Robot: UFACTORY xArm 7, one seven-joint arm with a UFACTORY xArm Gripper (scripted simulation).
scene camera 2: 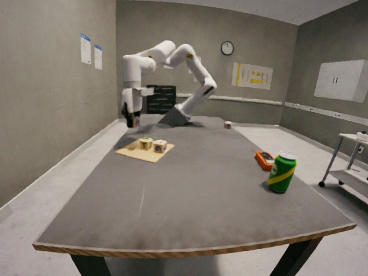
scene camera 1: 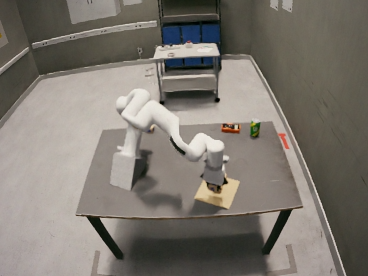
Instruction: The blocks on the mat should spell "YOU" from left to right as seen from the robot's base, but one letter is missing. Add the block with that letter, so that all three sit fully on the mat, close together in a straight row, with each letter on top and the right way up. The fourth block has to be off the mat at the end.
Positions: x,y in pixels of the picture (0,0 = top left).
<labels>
A tan mat (scene camera 1: pixel 224 199) is 139 cm from the lens.
</labels>
